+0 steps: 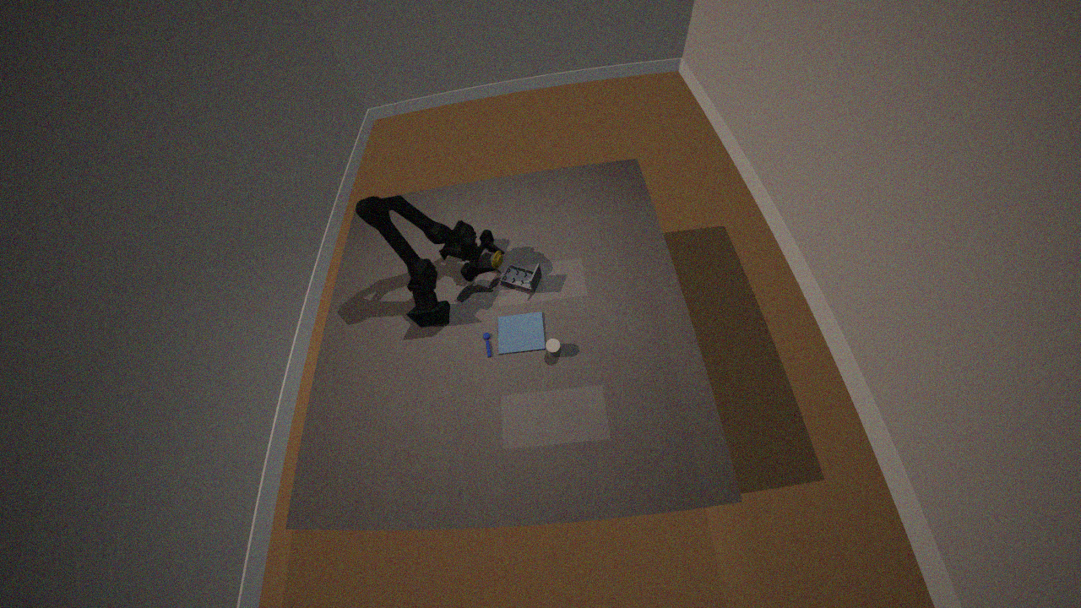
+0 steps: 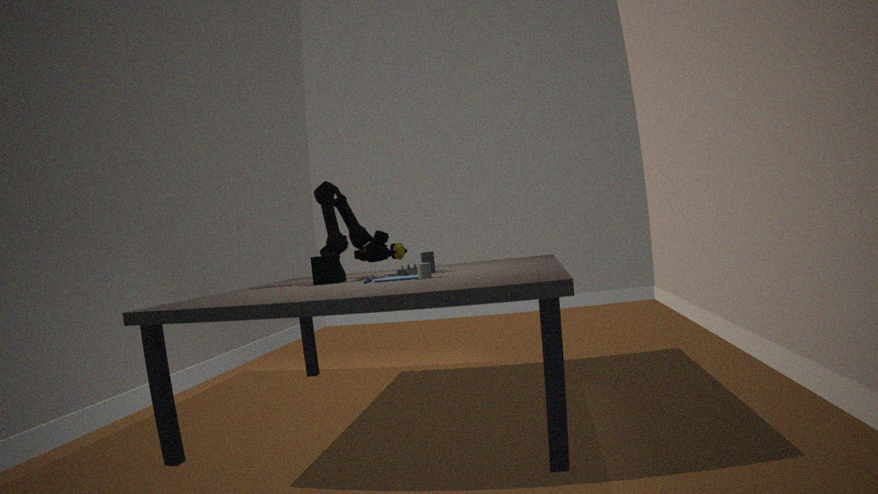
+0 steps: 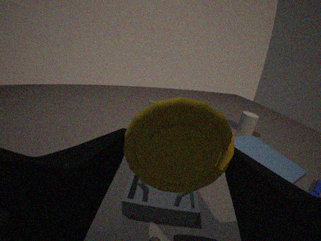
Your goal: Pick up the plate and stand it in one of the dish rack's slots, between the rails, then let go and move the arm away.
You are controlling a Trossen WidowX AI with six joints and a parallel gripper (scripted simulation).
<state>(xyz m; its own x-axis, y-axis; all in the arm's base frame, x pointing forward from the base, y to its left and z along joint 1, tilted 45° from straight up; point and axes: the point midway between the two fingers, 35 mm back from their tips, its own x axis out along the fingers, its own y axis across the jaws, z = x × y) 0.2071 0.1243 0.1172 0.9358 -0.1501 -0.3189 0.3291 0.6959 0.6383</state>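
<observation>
Right now my gripper tip is 6 cm short of the grey dish rack, 2 cm to the left of it and 7 cm above it. The rest, counted from my gripper tip: blue spoon (4 cm behind, 26 cm to the right, 9 cm below); yellow plate (1 cm behind); light blue mat (7 cm ahead, 22 cm to the right, 9 cm below).
</observation>
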